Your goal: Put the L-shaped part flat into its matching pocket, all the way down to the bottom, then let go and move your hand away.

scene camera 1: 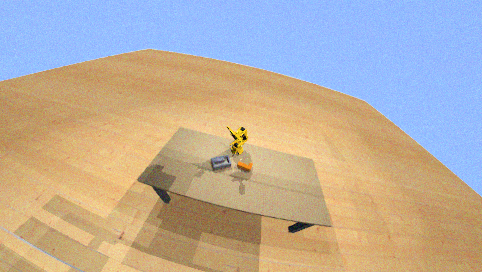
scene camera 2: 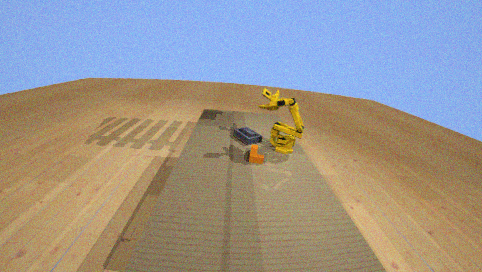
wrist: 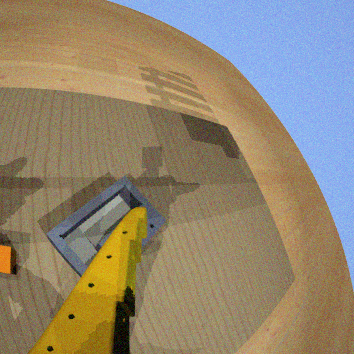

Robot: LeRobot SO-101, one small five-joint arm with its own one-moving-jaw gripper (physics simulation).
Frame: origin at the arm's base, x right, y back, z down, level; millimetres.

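Where they show: hand, tool point: (scene camera 1: pixel 229 144) (scene camera 2: pixel 259 106) (wrist: pixel 145 218); arm's base, link origin: (scene camera 1: pixel 236 152) (scene camera 2: pixel 278 148).
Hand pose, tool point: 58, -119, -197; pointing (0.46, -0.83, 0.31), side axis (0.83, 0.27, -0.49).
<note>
Things, the pixels of their centre, and the offset from my tool point, as dx, dy, dz. Level surfaces: height alone.
- orange L-shaped part, body centre: (scene camera 2: pixel 256 153) (scene camera 1: pixel 244 165) -150, -7, +182
- blue-grey block, body centre: (wrist: pixel 108 230) (scene camera 2: pixel 247 135) (scene camera 1: pixel 221 162) +40, -37, +178
- brown table, surface height: dz +197
The orange L-shaped part (scene camera 1: pixel 244 166) (scene camera 2: pixel 256 159) (wrist: pixel 5 259) rests on the table beside the pocket block, apart from it; part of it shows at the left edge of the wrist view. The blue-grey block (scene camera 1: pixel 222 167) (scene camera 2: pixel 253 140) (wrist: pixel 65 252) has a recessed pocket with a pale floor, and no orange shows in it. My gripper (scene camera 1: pixel 233 132) (scene camera 2: pixel 267 101) is fully open and empty, raised high above the table. In the wrist view one notched yellow jaw (wrist: pixel 107 265) shows and hides part of the block and pocket.
The brown table (scene camera 1: pixel 290 195) (scene camera 2: pixel 300 215) (wrist: pixel 215 260) carries the block, the part and the yellow arm's base (scene camera 2: pixel 284 146). The base stands near the table's edge, close to the block and the part. Shadows of the arm fall across the table top.
</note>
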